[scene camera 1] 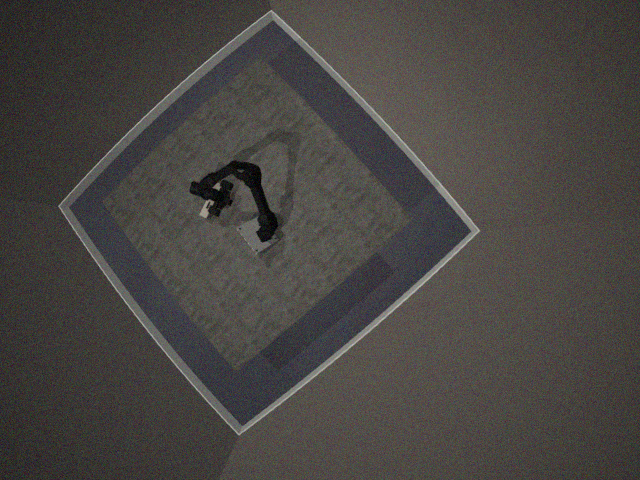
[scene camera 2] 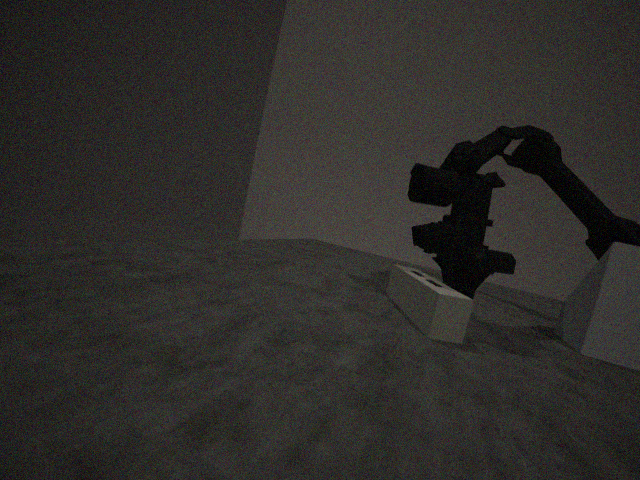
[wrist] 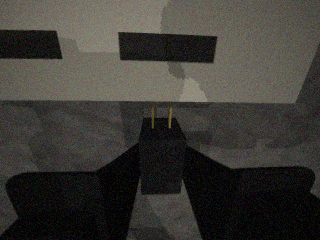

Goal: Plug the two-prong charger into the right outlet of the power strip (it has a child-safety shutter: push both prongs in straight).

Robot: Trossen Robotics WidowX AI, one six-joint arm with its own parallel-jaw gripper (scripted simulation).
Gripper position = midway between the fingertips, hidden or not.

Labels:
My gripper [scene camera 2: 453, 303] carries a two-prong charger [wrist: 162, 144].

